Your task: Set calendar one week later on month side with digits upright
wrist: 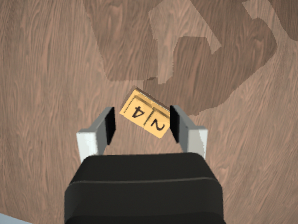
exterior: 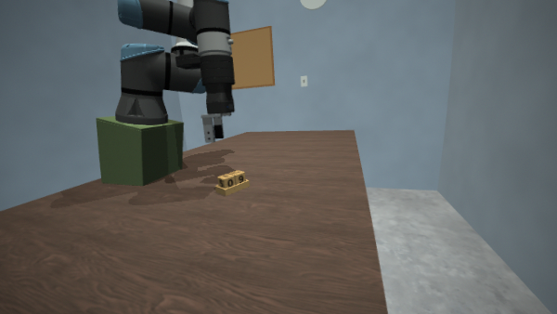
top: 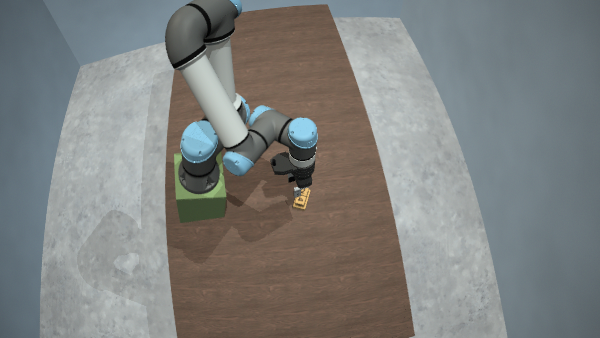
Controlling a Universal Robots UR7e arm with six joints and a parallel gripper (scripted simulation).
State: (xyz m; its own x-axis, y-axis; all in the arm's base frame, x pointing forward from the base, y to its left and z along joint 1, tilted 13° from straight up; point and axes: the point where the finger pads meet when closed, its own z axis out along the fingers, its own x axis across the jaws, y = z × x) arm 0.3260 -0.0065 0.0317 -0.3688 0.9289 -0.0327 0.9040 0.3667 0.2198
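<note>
Now: hand 2 cm short of the wooden cube and 13 cm above it. Round my hand: wooden calendar tray: 2 cm ahead, 2 cm to the left, 14 cm below.
</note>
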